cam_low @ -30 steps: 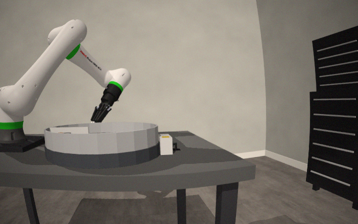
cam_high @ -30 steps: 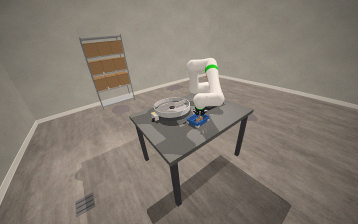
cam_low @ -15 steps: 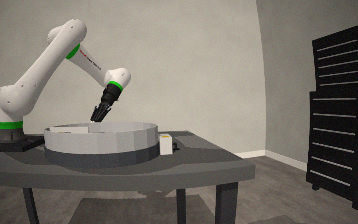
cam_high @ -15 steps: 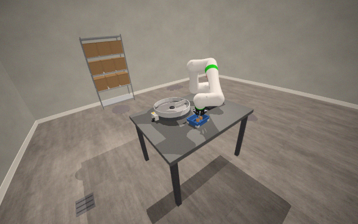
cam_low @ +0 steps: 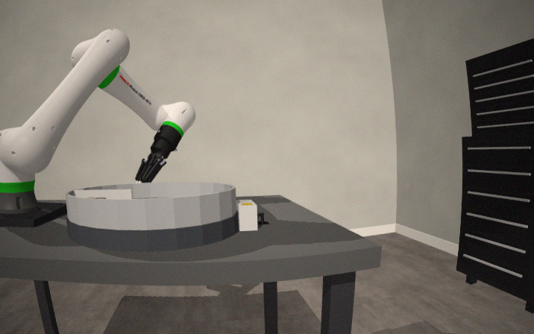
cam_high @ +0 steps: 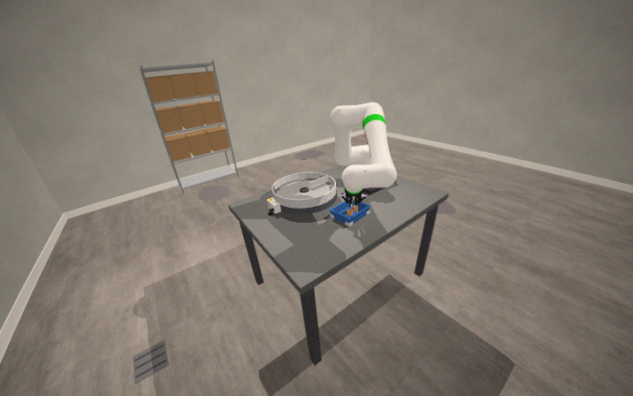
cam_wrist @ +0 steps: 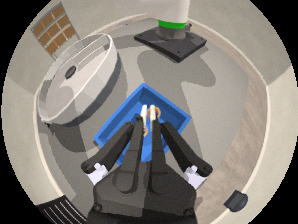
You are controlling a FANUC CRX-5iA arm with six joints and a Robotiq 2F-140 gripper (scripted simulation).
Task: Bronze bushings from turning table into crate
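Right now my hand is 3 cm short of the blue crate, 1 cm to the right of it and 3 cm above it. From my hand the other things lie so: round turning table (14 cm ahead, 34 cm to the right, 1 cm below).
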